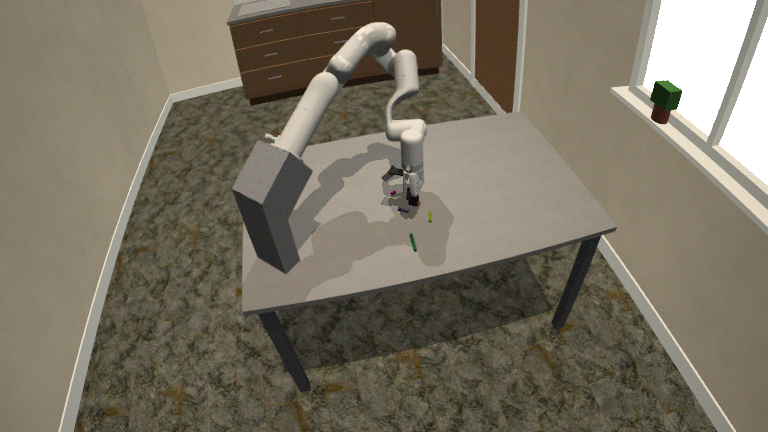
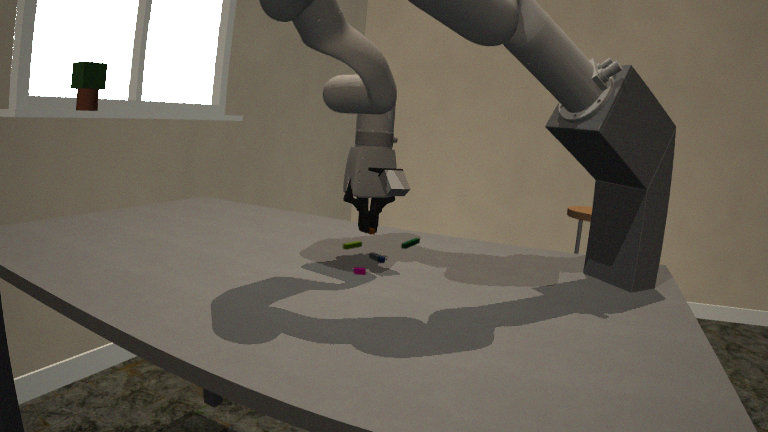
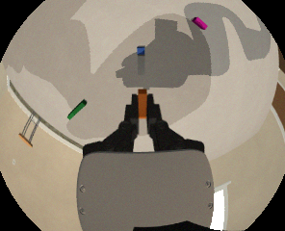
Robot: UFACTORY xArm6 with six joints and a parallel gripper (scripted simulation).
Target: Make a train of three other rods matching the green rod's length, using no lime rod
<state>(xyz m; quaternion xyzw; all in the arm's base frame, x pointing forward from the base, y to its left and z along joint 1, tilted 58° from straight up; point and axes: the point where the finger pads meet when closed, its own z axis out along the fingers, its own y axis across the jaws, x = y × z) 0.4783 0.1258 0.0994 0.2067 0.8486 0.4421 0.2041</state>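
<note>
The grey rod is 60 mm below my hand, 30 mm behind it and 10 mm to the left of it. The rest, counted from my hand: lime rod 60 mm below, 60 mm ahead, 20 mm to the right; blue rod 60 mm below, 60 mm behind, 10 mm to the left; orange rod 20 mm below.
</note>
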